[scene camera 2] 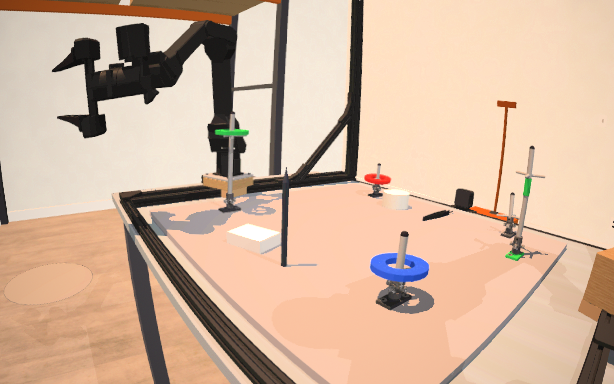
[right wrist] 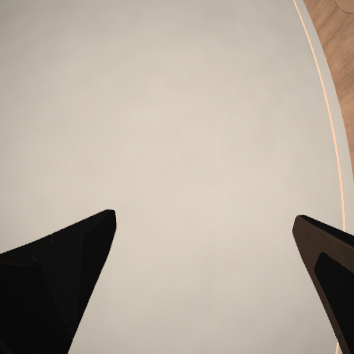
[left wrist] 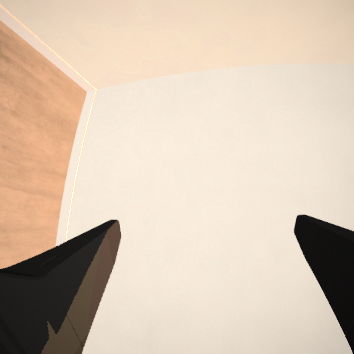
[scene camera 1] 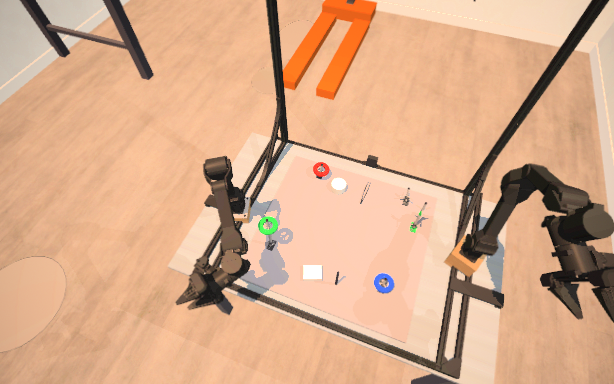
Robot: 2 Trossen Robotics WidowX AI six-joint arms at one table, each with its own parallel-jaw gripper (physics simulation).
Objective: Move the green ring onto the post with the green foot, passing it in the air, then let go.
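Places are measured from the left arm's base along level axes (x ahead, y left, z up), in centimetres.
Pixels of known places: left gripper, fingertip midpoint: (left wrist: 209,227) (scene camera 1: 597,321); right gripper, fingertip midpoint: (scene camera 2: 55,94) (right wrist: 206,222) (scene camera 1: 182,306); left arm's base at its link origin: (scene camera 1: 470,252); right arm's base at its link origin: (scene camera 2: 227,174) (scene camera 1: 236,206).
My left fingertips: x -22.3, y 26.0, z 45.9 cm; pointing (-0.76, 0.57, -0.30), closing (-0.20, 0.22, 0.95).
For each thing: its top centre in the pictures, then the offset to it from my left fingertips. "spot": a spot on its surface instead.
- green ring at its top centre: (scene camera 2: 231,129) (scene camera 1: 267,224) dx +81.2, dy +19.2, dz -36.5 cm
- tall post at a spot on its surface: (scene camera 2: 230,170) spot: dx +80.8, dy +19.3, dz -44.9 cm
- post with the green foot, surface spot: (scene camera 2: 522,215) spot: dx +44.2, dy -24.7, dz -46.0 cm
- blue ring at its top centre: (scene camera 2: 400,262) (scene camera 1: 384,282) dx +39.3, dy +3.6, dz -48.4 cm
- red ring at its top centre: (scene camera 2: 377,176) (scene camera 1: 321,168) dx +89.5, dy -19.2, dz -48.2 cm
- short post at a spot on its surface: (scene camera 2: 511,210) spot: dx +53.9, dy -33.4, dz -48.3 cm
- white cylinder at its top centre: (scene camera 2: 396,192) (scene camera 1: 338,183) dx +79.2, dy -19.2, dz -50.1 cm
- white box at its top centre: (scene camera 2: 253,232) (scene camera 1: 312,272) dx +61.5, dy +17.2, dz -51.6 cm
- upright black stick at its top centre: (scene camera 2: 286,167) dx +52.5, dy +14.2, dz -39.6 cm
- dark tool at its top centre: (scene camera 2: 439,212) dx +69.0, dy -25.2, dz -52.6 cm
The green ring (scene camera 1: 261,226) (scene camera 2: 242,132) is level around the upper part of a tall post (scene camera 2: 230,170) with a dark foot, in front of the right arm's base. The post with the green foot (scene camera 1: 413,228) (scene camera 2: 522,215) stands at the table's far right. It has a green band and a thin crossbar near its top. My right gripper (scene camera 2: 56,94) (right wrist: 206,222) is open and empty, outside the table's left edge in scene camera 1, well away from the ring. My left gripper (scene camera 1: 597,318) (left wrist: 209,227) is open and empty, beyond the table's right side.
A blue ring (scene camera 1: 376,283) (scene camera 2: 423,268) and a red ring (scene camera 1: 315,170) (scene camera 2: 369,178) are around short posts. A short post (scene camera 2: 511,210) stands near the green-footed one. A white cylinder (scene camera 2: 396,199), white box (scene camera 2: 253,237), upright black stick (scene camera 2: 285,225) and dark tool (scene camera 2: 436,215) are on the table.
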